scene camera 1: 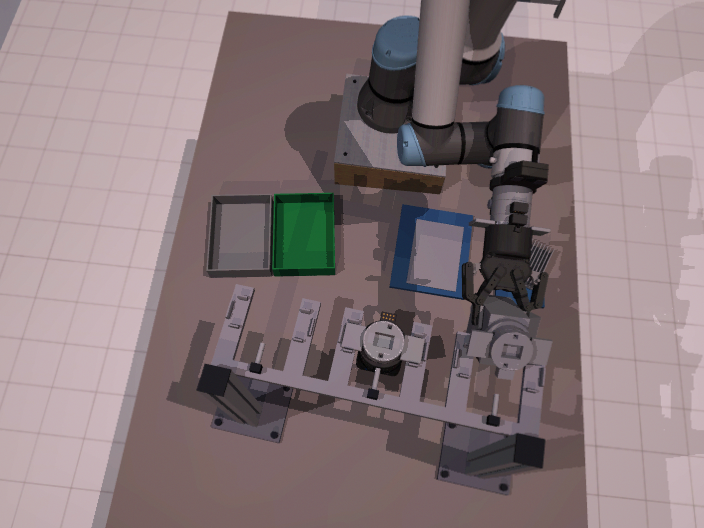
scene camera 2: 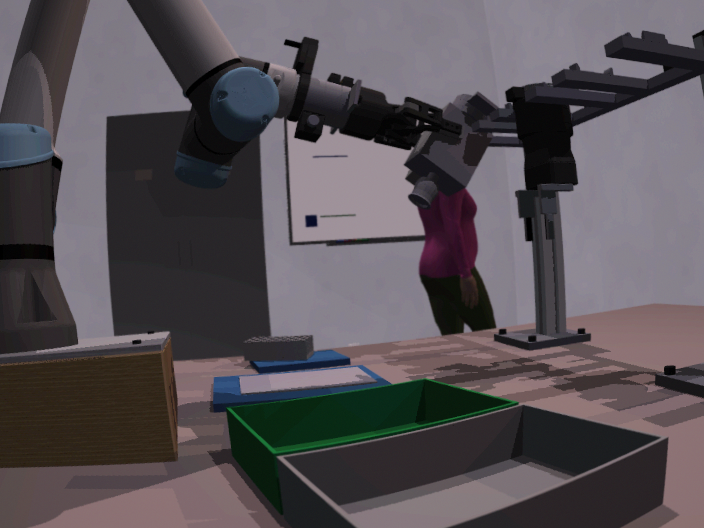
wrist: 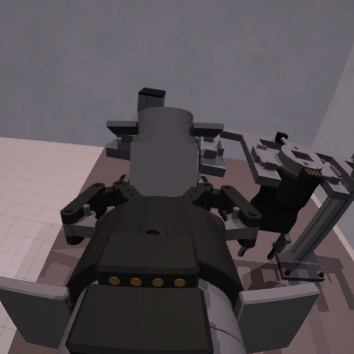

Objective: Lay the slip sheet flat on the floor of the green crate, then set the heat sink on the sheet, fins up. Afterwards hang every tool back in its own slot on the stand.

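Frame: origin at the arm's base, x ahead, y left, z up, level; centimetres.
Seen in the pictures: hand at its tool point: [scene camera 1: 509,218]; arm's base at its link origin: [scene camera 1: 389,106] [scene camera 2: 10,349].
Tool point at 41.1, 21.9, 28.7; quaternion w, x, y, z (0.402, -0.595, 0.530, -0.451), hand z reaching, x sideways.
Note:
Offsets run from my tool point to a thing's top centre, as dx, dy, dz.
My gripper [scene camera 1: 502,308] [scene camera 2: 435,135] [wrist: 162,182], the black adaptive one, is shut on the grey vacuum tool [scene camera 1: 510,349] [scene camera 2: 446,161] [wrist: 165,160], a finger on either side of its body. The tool is tilted, cup downward and toward the arm, at the stand's right slot; whether it touches the prongs is unclear. The pale slip sheet {-8.2, -7.4, -36.4} [scene camera 1: 436,252] [scene camera 2: 307,379] lies on a blue tray {-9.3, -8.2, -36.5} [scene camera 1: 404,250] [scene camera 2: 224,393]. The grey finned heat sink {-8.1, +13.7, -33.6} [scene camera 1: 544,262] [scene camera 2: 278,347], fins up, is partly hidden by my gripper in scene camera 1. The green crate [scene camera 1: 304,235] [scene camera 2: 253,448] is empty.
The black parallel gripper [scene camera 1: 382,343] [scene camera 2: 545,136] [wrist: 285,200] hangs in the middle slot of the stand [scene camera 1: 335,388] [scene camera 2: 550,267] [wrist: 317,230]. The left slot holds no tool. A grey crate [scene camera 1: 241,235] [scene camera 2: 494,488] adjoins the green one. A person [scene camera 2: 449,238] stands behind the table.

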